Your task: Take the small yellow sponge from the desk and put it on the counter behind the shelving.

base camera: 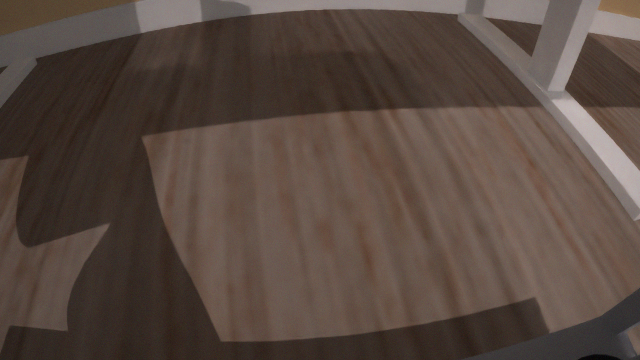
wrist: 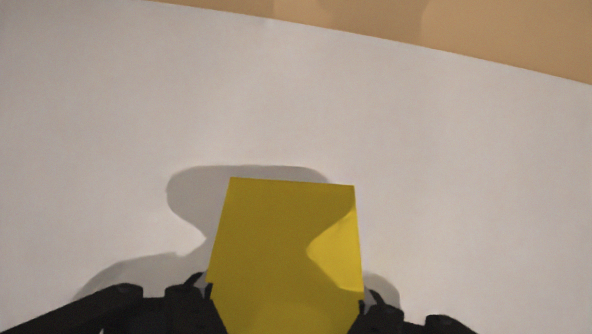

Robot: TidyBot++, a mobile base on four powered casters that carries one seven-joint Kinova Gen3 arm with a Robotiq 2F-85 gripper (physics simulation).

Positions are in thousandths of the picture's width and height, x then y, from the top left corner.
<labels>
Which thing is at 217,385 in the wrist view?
A white desk.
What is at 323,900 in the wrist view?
The gripper.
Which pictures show the yellow sponge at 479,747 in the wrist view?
The wrist view only.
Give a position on a white desk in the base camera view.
854,204
</labels>
